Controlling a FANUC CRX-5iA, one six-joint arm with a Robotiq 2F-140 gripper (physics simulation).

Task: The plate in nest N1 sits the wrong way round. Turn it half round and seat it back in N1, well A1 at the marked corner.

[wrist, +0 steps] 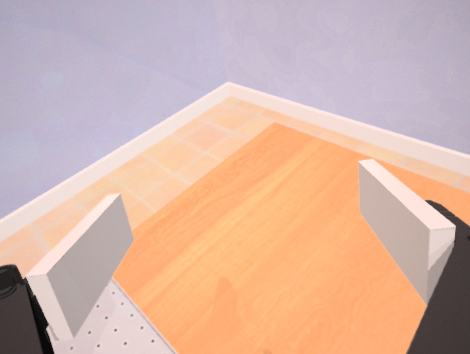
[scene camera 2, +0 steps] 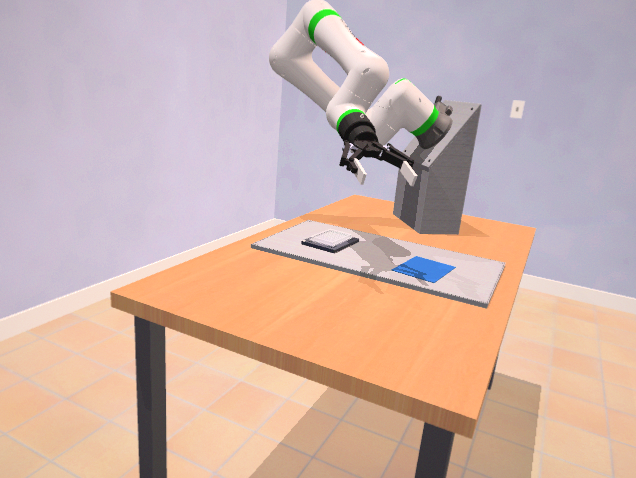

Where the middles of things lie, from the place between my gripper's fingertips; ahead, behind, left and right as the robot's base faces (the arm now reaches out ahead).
I see my gripper 270 mm above the flat blue square (scene camera 2: 418, 267), 200 mm past it and 90 mm to the right of it.
